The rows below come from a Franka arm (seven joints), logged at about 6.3 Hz.
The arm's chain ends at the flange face. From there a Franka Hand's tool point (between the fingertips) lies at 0.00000 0.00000 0.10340 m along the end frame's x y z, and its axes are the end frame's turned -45 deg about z.
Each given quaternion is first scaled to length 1.
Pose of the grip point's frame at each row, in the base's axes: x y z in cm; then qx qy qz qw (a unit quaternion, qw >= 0):
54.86 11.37 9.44 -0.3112 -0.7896 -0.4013 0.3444
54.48 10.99 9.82 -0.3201 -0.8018 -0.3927 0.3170
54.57 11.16 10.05 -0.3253 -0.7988 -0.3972 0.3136
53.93 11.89 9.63 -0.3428 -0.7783 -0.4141 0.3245
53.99 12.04 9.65 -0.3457 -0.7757 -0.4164 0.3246
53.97 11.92 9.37 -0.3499 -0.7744 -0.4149 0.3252
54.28 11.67 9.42 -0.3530 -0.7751 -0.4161 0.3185
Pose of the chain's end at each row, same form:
57.90 2.60 14.00 -0.5897 -0.6104 -0.2390 0.4718
57.14 2.38 14.89 -0.6026 -0.6183 -0.2415 0.4431
57.08 2.49 15.09 -0.6062 -0.6135 -0.2470 0.4417
56.22 2.92 14.25 -0.6145 -0.5879 -0.2584 0.4583
56.22 3.04 14.23 -0.6162 -0.5844 -0.2605 0.4592
56.18 2.92 13.96 -0.6196 -0.5815 -0.2589 0.4592
56.35 2.67 14.08 -0.6228 -0.5810 -0.2625 0.4535

